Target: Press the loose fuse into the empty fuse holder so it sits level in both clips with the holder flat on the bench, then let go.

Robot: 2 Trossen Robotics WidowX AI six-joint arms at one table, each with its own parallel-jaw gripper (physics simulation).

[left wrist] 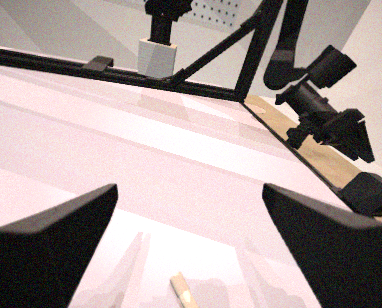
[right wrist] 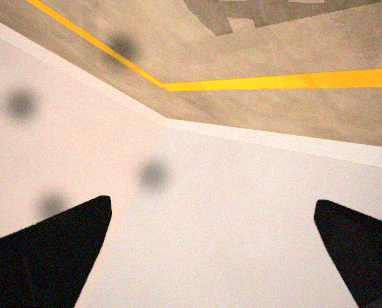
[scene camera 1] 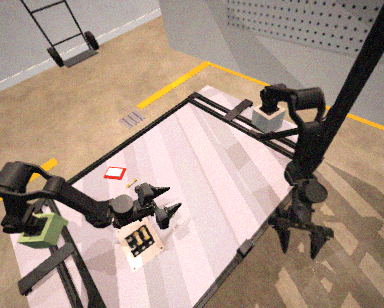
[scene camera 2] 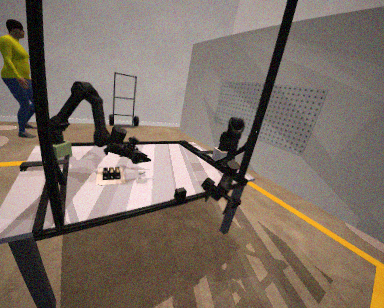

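Where they show: left gripper, fingertip midpoint: (left wrist: 191,190) (scene camera 1: 175,195) (scene camera 2: 149,158); right gripper, fingertip midpoint: (left wrist: 363,160) (right wrist: 212,207) (scene camera 1: 298,256) (scene camera 2: 214,207); left arm's base at its link origin: (scene camera 1: 36,227) (scene camera 2: 56,142); right arm's base at its link origin: (left wrist: 159,42) (scene camera 1: 269,109) (scene camera 2: 223,149).
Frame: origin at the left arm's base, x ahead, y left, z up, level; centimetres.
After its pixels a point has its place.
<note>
A pale tan fuse (scene camera 2: 142,173) @[x 49.0, y 3.7, z -8.2 cm] (left wrist: 185,294) @[x 49.1, y 5.4, z -7.8 cm] lies loose on the bench (scene camera 1: 210,160) @[x 64.7, y 28.2, z -8.8 cm]; in the left wrist view its end shows at the bottom edge, low between the fingers. The black fuse holder (scene camera 1: 135,253) @[x 36.2, y -9.2, z -7.2 cm] (scene camera 2: 111,176) @[x 38.4, y -7.2, z -7.3 cm] sits on a cream board (scene camera 1: 139,263) @[x 37.6, y -12.1, z -8.5 cm] (scene camera 2: 111,182) @[x 40.2, y -9.9, z -8.6 cm]; tan fuses show in it, but its empty place is not clear. My left gripper (scene camera 1: 174,196) @[x 51.1, y 7.9, z -0.4 cm] (scene camera 2: 143,156) @[x 51.1, y 7.9, z -0.4 cm] (left wrist: 191,190) @[x 51.1, y 7.9, z -0.4 cm] is open and empty above the bench, beside the board. My right gripper (scene camera 1: 300,254) @[x 88.5, y -12.7, z -6.7 cm] (scene camera 2: 221,201) (right wrist: 212,207) @[x 88.5, y -12.7, z -6.7 cm] is open and empty beyond the bench edge, far from the holder.
A small yellowish piece (scene camera 1: 131,183) @[x 29.5, y 19.3, z -7.6 cm] and a red-edged white card (scene camera 1: 115,173) @[x 20.9, y 25.3, z -7.3 cm] lie near the bench's far-left edge. Black frame rails (scene camera 1: 135,138) @[x 26.4, y 46.5, z -7.5 cm] border the bench. A green block (scene camera 1: 43,231) @[x 3.8, y -1.9, z 0.0 cm] (scene camera 2: 62,149) @[x 5.0, y -1.2, z -2.7 cm] and a grey block (scene camera 1: 268,118) @[x 91.4, y 39.5, z 1.9 cm] (left wrist: 157,59) @[x 89.0, y 42.3, z -1.7 cm] stand at the arm mounts.
</note>
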